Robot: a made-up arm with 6 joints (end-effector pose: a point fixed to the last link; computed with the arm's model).
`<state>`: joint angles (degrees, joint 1 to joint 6).
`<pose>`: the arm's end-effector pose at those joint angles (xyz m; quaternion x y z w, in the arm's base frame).
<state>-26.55 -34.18 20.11 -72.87 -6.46 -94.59</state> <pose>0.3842 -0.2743 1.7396 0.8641 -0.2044 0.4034 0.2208</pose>
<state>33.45 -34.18 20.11 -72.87 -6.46 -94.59</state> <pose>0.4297 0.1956 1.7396 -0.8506 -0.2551 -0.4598 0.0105</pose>
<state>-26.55 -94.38 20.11 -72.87 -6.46 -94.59</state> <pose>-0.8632 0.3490 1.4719 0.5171 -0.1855 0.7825 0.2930</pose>
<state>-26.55 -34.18 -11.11 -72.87 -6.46 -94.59</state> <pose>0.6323 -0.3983 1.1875 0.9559 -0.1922 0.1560 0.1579</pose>
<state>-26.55 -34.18 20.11 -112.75 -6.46 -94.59</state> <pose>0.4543 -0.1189 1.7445 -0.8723 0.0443 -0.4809 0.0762</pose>
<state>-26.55 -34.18 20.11 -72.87 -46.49 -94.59</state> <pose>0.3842 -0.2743 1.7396 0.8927 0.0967 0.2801 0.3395</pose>
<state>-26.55 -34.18 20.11 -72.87 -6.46 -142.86</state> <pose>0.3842 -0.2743 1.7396 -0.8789 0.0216 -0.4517 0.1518</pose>
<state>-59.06 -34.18 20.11 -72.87 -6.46 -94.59</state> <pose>0.1766 -0.4378 1.7396 0.7724 -0.4381 0.3255 0.3249</pose>
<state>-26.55 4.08 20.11 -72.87 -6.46 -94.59</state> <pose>1.0350 -0.5995 1.1638 0.9670 -0.1875 0.0979 0.1420</pose>
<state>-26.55 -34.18 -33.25 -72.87 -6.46 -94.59</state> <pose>0.6323 -0.3982 0.7466 0.9785 -0.1749 -0.0276 0.1060</pose>
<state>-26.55 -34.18 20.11 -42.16 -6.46 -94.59</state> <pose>0.2827 -0.3484 1.7811 0.7867 -0.3119 0.3101 0.4333</pose>
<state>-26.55 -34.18 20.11 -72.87 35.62 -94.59</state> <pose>0.3842 -0.2743 1.7396 0.7218 -0.4937 0.4804 0.0676</pose>
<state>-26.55 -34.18 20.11 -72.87 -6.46 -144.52</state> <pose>0.3842 -0.2743 1.7396 -0.8766 0.0150 -0.4520 0.1645</pose>
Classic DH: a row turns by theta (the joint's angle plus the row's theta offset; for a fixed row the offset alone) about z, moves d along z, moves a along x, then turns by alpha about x. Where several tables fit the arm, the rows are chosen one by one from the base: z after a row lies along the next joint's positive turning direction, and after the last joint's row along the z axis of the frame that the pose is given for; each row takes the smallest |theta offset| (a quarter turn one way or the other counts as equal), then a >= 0, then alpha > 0; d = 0 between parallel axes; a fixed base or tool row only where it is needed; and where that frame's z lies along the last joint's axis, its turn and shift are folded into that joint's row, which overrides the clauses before.
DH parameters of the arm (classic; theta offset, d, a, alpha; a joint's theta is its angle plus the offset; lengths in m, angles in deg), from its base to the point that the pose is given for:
joint 1: 0 0.403 0 -90
joint 2: -90 0 0.682 180
joint 3: 0 0 0 -90
joint 4: 0 -1.123 0 90
joint 5: 0 0.25 0 -90
joint 6: 90 0 0 90
tool (fixed): -90 0 0 0

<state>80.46 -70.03 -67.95 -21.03 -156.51 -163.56</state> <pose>0.3104 0.4391 0.5870 -0.0351 0.3824 -0.7065 0.5945</pose>
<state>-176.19 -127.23 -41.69 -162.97 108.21 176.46</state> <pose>0.3977 -0.2131 1.1043 -0.1912 0.0413 0.9732 0.1207</pose>
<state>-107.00 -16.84 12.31 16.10 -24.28 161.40</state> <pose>-0.4488 -0.6465 1.6633 0.5482 -0.8339 0.0600 0.0199</pose>
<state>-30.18 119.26 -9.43 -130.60 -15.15 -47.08</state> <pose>-0.1388 0.2689 -0.6882 -0.5065 0.0737 0.8050 0.2999</pose>
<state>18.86 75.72 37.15 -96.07 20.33 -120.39</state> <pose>1.3011 0.4724 -0.3233 -0.9260 0.1144 0.3083 0.1857</pose>
